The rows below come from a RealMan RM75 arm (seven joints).
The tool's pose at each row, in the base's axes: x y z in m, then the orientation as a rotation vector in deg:
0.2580, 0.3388, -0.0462, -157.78, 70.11, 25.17
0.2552, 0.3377, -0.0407, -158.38, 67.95, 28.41
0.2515, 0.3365, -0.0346, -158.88, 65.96, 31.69
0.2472, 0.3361, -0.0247, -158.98, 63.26, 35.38
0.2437, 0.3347, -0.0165, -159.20, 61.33, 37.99
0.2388, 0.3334, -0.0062, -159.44, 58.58, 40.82
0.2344, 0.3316, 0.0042, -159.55, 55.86, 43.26
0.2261, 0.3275, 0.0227, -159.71, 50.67, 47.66
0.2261, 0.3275, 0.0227, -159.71, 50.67, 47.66
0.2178, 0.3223, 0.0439, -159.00, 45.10, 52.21
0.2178, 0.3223, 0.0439, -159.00, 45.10, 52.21
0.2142, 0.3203, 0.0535, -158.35, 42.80, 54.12
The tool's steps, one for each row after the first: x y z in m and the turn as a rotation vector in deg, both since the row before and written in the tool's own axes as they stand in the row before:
-0.0026, 0.0030, -0.0048, -1.24, -1.86, -1.31
-0.0036, 0.0037, -0.0050, -1.29, -1.86, -1.17
-0.0061, 0.0038, -0.0080, -1.06, -2.33, -1.56
-0.0047, 0.0039, -0.0066, -0.93, -1.56, -1.11
-0.0068, 0.0049, -0.0078, -0.97, -1.76, -1.63
-0.0066, 0.0049, -0.0079, -0.78, -1.59, -1.62
-0.0122, 0.0096, -0.0137, -1.52, -2.87, -3.08
0.0000, 0.0000, 0.0000, 0.00, 0.00, 0.00
-0.0143, 0.0103, -0.0153, -1.07, -3.31, -3.31
0.0000, 0.0000, 0.0000, 0.00, 0.00, 0.00
-0.0072, 0.0040, -0.0065, -0.24, -1.52, -1.38

